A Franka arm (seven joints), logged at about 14 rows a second.
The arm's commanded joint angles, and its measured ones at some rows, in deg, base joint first. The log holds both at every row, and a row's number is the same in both.
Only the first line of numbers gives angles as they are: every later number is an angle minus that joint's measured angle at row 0.
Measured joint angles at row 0:
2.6, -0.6, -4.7, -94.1, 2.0, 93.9, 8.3
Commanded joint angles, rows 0 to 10:
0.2, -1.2, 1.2, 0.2, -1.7, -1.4, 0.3
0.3, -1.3, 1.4, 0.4, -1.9, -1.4, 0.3
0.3, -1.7, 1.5, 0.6, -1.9, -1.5, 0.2
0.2, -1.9, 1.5, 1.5, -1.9, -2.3, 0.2
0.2, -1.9, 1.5, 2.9, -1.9, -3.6, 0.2
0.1, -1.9, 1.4, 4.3, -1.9, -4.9, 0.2
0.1, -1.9, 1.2, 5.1, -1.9, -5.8, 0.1
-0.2, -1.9, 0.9, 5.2, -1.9, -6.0, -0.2
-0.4, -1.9, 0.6, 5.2, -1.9, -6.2, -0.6
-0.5, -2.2, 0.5, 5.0, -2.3, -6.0, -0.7
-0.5, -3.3, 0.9, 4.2, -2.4, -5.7, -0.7
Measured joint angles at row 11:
0.0, -2.2, 0.4, 4.7, -1.1, -5.2, 0.0
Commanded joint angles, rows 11 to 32:
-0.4, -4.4, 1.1, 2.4, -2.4, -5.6, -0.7
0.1, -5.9, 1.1, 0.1, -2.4, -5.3, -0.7
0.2, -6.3, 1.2, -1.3, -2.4, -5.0, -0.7
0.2, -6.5, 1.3, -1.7, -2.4, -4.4, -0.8
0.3, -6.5, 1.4, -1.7, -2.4, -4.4, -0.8
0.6, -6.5, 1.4, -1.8, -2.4, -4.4, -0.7
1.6, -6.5, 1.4, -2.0, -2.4, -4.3, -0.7
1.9, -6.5, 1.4, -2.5, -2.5, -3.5, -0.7
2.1, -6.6, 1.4, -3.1, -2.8, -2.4, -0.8
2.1, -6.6, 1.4, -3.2, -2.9, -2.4, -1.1
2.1, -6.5, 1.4, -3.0, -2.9, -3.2, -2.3
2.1, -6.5, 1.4, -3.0, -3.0, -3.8, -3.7
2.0, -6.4, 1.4, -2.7, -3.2, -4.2, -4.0
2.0, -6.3, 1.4, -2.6, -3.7, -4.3, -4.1
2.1, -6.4, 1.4, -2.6, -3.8, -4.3, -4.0
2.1, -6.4, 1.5, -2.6, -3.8, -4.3, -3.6
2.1, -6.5, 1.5, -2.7, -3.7, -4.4, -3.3
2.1, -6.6, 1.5, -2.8, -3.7, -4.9, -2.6
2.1, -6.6, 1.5, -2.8, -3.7, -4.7, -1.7
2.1, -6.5, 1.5, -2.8, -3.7, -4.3, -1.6
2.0, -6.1, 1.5, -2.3, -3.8, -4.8, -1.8
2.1, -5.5, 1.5, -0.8, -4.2, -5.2, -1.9
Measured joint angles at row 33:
2.2, -5.1, 1.3, -1.3, -2.5, -4.5, -2.4
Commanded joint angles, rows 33 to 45:
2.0, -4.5, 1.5, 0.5, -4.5, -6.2, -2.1
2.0, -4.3, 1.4, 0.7, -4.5, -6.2, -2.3
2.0, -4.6, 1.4, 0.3, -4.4, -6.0, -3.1
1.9, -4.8, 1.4, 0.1, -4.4, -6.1, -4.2
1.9, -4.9, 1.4, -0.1, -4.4, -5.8, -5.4
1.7, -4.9, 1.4, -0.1, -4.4, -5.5, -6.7
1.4, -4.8, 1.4, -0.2, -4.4, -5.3, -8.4
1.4, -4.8, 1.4, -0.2, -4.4, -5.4, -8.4
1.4, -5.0, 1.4, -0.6, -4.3, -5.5, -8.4
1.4, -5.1, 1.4, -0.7, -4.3, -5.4, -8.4
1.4, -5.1, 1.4, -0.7, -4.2, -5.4, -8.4
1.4, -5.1, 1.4, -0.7, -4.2, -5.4, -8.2
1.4, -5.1, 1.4, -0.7, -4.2, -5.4, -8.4
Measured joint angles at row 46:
2.0, -5.0, 1.1, -0.6, -3.4, -5.1, -6.9
